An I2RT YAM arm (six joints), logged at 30 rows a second.
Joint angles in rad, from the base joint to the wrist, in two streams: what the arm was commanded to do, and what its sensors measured. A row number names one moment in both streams.
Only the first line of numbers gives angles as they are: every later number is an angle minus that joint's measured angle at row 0.
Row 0, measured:
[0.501 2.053 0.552 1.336 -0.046 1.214]
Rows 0 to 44, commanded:
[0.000 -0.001 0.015 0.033 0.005 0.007]
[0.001 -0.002 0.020 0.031 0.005 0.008]
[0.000 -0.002 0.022 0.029 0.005 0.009]
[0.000 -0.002 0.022 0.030 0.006 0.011]
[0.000 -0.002 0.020 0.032 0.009 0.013]
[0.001 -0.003 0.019 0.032 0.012 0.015]
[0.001 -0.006 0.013 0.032 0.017 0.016]
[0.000 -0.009 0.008 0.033 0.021 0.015]
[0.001 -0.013 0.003 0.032 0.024 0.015]
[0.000 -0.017 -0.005 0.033 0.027 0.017]
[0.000 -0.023 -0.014 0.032 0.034 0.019]
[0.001 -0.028 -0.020 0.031 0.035 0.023]
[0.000 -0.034 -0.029 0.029 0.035 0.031]
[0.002 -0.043 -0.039 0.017 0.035 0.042]
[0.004 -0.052 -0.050 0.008 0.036 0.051]
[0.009 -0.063 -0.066 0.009 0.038 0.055]
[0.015 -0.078 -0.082 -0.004 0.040 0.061]
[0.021 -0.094 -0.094 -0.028 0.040 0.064]
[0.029 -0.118 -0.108 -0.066 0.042 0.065]
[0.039 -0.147 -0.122 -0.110 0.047 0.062]
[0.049 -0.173 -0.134 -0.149 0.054 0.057]
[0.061 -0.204 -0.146 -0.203 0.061 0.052]
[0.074 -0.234 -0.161 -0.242 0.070 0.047]
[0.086 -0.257 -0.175 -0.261 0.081 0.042]
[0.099 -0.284 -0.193 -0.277 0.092 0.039]
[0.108 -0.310 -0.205 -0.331 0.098 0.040]
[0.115 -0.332 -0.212 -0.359 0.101 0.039]
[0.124 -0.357 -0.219 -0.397 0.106 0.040]
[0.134 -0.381 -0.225 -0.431 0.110 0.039]
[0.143 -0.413 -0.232 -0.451 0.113 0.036]
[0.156 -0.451 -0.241 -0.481 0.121 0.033]
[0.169 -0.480 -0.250 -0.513 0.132 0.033]
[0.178 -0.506 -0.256 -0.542 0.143 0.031]
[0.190 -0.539 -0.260 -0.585 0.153 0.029]
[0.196 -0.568 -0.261 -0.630 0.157 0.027]
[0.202 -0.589 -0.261 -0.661 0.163 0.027]
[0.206 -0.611 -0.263 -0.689 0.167 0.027]
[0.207 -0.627 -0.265 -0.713 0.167 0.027]
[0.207 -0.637 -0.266 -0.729 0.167 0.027]
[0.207 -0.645 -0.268 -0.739 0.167 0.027]
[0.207 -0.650 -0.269 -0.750 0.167 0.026]
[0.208 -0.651 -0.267 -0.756 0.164 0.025]
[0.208 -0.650 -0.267 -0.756 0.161 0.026]
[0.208 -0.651 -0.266 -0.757 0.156 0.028]
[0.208 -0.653 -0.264 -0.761 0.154 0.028]
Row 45, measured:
[0.206 -0.648 -0.267 -0.702 0.151 0.039]
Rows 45 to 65, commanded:
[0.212 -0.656 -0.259 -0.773 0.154 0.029]
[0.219 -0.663 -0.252 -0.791 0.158 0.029]
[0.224 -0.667 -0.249 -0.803 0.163 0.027]
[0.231 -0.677 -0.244 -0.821 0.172 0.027]
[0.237 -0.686 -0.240 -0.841 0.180 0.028]
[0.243 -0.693 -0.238 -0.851 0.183 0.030]
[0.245 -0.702 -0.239 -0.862 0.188 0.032]
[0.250 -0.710 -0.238 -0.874 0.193 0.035]
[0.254 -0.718 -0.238 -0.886 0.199 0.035]
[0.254 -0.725 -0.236 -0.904 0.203 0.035]
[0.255 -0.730 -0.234 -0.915 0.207 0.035]
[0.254 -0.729 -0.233 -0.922 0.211 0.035]
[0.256 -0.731 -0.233 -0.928 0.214 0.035]
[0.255 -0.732 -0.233 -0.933 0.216 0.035]
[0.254 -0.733 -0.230 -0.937 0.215 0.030]
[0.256 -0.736 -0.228 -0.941 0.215 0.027]
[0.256 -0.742 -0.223 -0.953 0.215 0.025]
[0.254 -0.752 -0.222 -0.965 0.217 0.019]
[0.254 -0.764 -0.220 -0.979 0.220 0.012]
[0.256 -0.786 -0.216 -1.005 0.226 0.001]
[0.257 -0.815 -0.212 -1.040 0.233 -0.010]
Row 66, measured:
[0.255 -0.776 -0.223 -0.965 0.203 0.022]
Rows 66 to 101, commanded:
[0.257 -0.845 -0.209 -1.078 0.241 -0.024]
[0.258 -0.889 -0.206 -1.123 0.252 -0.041]
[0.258 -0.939 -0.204 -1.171 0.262 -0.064]
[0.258 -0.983 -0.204 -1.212 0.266 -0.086]
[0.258 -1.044 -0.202 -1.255 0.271 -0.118]
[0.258 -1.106 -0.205 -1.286 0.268 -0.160]
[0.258 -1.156 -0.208 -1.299 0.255 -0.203]
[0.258 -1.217 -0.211 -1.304 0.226 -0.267]
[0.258 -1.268 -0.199 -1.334 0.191 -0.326]
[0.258 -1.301 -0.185 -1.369 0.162 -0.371]
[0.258 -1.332 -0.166 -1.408 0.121 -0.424]
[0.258 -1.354 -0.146 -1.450 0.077 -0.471]
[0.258 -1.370 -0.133 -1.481 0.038 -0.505]
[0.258 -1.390 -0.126 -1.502 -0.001 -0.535]
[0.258 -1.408 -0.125 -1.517 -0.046 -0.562]
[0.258 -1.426 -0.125 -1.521 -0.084 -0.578]
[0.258 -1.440 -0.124 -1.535 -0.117 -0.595]
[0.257 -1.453 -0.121 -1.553 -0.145 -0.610]
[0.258 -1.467 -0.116 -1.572 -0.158 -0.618]
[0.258 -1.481 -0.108 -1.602 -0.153 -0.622]
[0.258 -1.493 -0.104 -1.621 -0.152 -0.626]
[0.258 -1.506 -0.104 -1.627 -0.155 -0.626]
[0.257 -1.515 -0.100 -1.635 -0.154 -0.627]
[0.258 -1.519 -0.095 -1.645 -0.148 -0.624]
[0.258 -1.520 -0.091 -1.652 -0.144 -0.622]
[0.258 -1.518 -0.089 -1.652 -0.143 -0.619]
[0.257 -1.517 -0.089 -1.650 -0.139 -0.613]
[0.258 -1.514 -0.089 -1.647 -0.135 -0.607]
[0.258 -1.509 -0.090 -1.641 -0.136 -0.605]
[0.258 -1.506 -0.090 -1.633 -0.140 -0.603]
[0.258 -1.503 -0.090 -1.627 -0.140 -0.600]
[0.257 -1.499 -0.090 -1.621 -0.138 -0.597]
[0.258 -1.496 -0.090 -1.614 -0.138 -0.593]
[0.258 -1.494 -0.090 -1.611 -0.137 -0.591]
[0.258 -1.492 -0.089 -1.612 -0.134 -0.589]
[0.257 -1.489 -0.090 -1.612 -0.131 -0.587]
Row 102, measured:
[0.257 -1.494 -0.094 -1.631 -0.136 -0.595]
